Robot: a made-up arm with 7 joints.
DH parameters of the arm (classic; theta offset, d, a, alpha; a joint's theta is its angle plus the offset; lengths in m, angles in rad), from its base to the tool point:
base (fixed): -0.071 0 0 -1.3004
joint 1: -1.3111 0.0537 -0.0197 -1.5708
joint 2: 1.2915 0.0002 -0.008 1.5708
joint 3: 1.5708 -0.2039 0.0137 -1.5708
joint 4: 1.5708 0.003 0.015 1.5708
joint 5: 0 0.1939 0.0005 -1.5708
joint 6: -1.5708 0 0.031 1.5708
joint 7: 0 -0.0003 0 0
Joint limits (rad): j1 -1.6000..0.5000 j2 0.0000..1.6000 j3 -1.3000..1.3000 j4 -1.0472..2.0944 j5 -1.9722..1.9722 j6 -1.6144..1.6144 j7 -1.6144..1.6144
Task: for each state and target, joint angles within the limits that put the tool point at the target. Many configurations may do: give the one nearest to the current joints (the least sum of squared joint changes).
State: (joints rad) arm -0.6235 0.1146 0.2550 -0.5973 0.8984 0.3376 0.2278
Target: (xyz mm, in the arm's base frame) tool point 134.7 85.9 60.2
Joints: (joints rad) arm -0.7405 0.3667 0.3391 -1.0472 0.8176 -0.1733 0.2278
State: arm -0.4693 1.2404 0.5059 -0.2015 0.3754 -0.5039 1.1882
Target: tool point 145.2 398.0 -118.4
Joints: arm -0.0507 0.9795 0.6257 0.5822 0.3834 -0.3628 1.1882
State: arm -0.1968 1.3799 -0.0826 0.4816 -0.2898 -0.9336 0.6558
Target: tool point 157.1 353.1 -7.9
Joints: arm 0.1569 1.2525 0.6461 0.3101 -0.3634 -1.1769 0.6558
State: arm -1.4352 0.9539 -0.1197 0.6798 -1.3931 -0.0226 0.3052
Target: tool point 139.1 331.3 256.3
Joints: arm -1.5267 1.5014 0.3278 0.5676 -1.3920 -0.1086 0.3052
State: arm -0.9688 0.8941 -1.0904 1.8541 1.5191 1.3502 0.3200
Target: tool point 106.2 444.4 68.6
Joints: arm -1.0982 1.5078 -1.1470 1.8004 1.5146 1.1833 0.3200
